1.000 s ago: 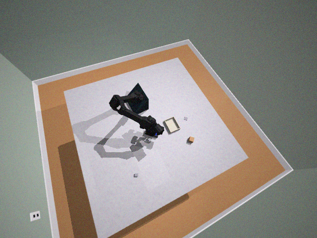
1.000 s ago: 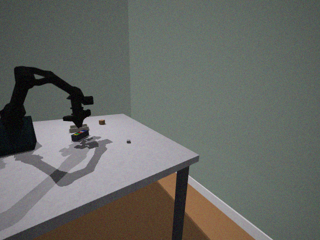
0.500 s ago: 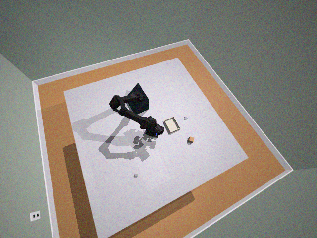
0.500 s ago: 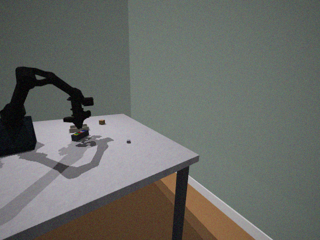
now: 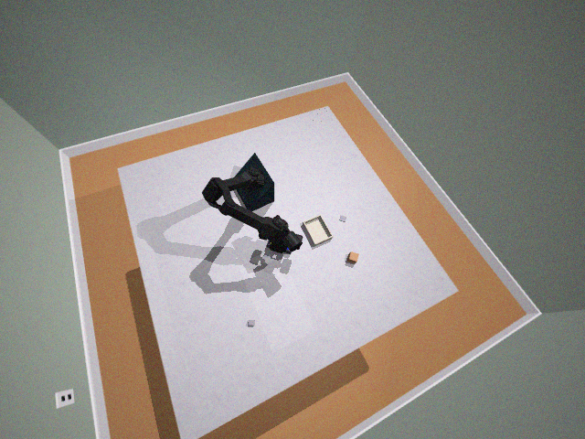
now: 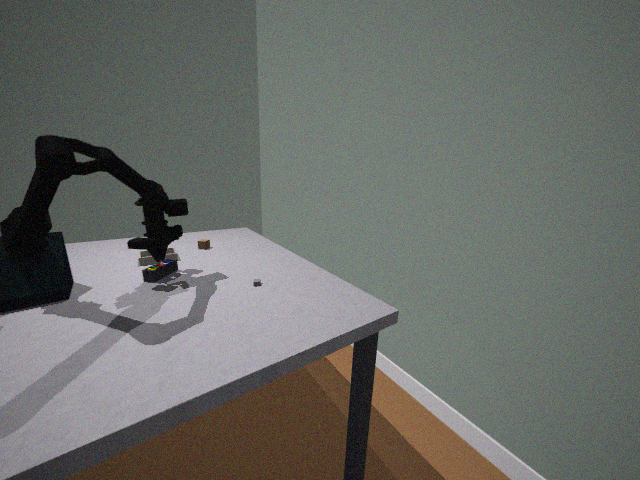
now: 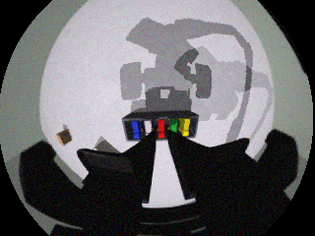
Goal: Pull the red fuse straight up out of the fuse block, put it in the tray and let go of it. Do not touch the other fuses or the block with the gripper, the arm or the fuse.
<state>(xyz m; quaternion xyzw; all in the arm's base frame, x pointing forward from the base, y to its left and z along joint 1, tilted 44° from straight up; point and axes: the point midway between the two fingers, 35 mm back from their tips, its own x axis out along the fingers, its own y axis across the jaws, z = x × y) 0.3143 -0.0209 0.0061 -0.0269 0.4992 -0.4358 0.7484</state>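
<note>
Now: the red fuse 30 mm below my gripper tip. Round my gripper tip: cream tray (200 mm to the left, 50 mm below, 10 mm behind).
</note>
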